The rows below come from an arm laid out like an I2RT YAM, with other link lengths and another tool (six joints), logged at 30 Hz.
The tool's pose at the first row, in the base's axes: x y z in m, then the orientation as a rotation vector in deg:
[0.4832, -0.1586, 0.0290, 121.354, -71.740, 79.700]
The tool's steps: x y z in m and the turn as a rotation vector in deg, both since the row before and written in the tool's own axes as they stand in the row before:
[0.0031, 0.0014, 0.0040, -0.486, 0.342, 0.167]
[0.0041, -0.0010, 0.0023, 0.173, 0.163, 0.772]
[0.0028, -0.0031, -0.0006, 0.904, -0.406, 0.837]
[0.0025, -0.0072, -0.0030, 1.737, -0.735, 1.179]
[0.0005, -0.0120, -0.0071, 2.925, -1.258, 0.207]
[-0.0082, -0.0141, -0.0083, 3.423, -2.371, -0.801]
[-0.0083, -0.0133, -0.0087, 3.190, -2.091, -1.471]
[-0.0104, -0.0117, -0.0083, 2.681, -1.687, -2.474]
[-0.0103, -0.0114, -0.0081, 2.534, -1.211, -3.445]
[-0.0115, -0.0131, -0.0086, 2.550, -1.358, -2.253]
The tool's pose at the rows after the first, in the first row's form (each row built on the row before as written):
[0.4849, -0.1636, 0.0295, 120.651, -72.028, 79.629]
[0.4876, -0.1666, 0.0321, 120.341, -72.834, 80.252]
[0.4901, -0.1659, 0.0354, 121.026, -73.615, 81.077]
[0.4944, -0.1612, 0.0406, 122.442, -74.571, 82.533]
[0.4995, -0.1502, 0.0475, 125.468, -73.928, 84.282]
[0.5037, -0.1324, 0.0487, 130.270, -72.009, 85.095]
[0.5058, -0.1147, 0.0503, 134.826, -69.082, 85.651]
[0.5055, -0.0970, 0.0498, 138.835, -64.786, 85.730]
[0.5040, -0.0797, 0.0492, 142.323, -58.985, 85.782]
[0.5014, -0.0605, 0.0480, 145.667, -54.735, 85.911]

